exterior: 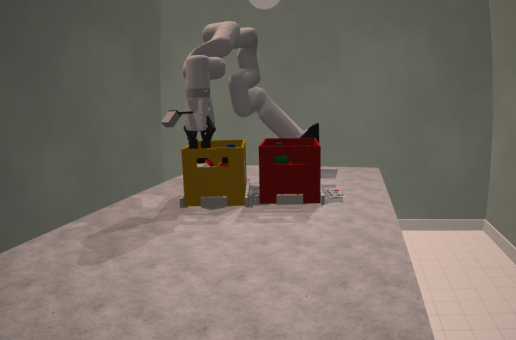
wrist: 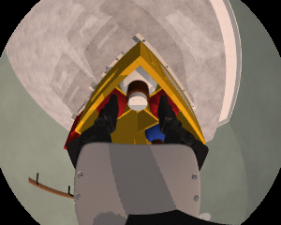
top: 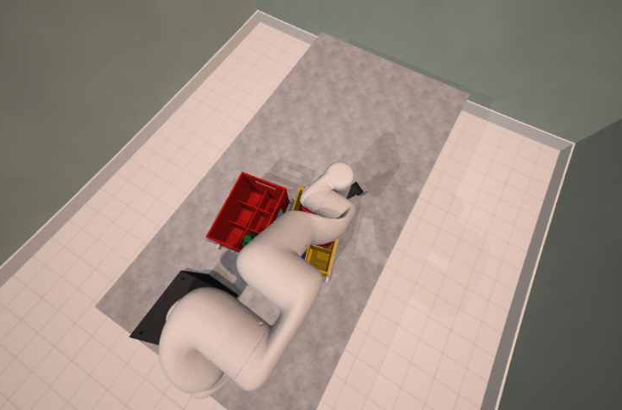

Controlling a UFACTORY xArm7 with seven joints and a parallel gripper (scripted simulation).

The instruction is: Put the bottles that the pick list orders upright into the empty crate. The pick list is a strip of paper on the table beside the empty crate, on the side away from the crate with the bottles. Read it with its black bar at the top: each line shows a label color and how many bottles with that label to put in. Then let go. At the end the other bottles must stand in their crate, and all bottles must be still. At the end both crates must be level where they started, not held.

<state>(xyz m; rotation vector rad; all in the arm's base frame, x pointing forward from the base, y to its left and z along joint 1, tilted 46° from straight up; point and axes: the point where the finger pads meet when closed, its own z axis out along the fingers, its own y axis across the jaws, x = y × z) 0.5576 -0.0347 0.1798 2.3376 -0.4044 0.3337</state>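
The white bottle lies 9 cm below my hand. From my hand the other things lie so: blue bottle: 19 cm behind, 1 cm to the left, 9 cm below; red crate: 20 cm behind, 23 cm to the left, 9 cm below; yellow crate: 10 cm behind, 1 cm to the left, 9 cm below.
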